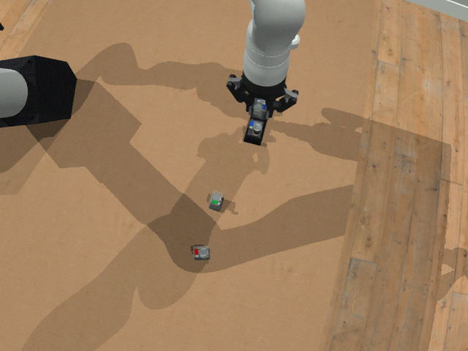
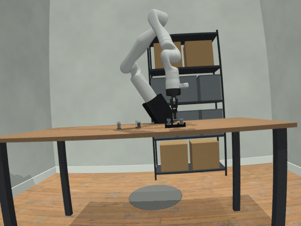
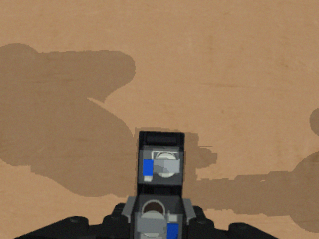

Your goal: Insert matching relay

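The rack lies 5 cm below my hand.
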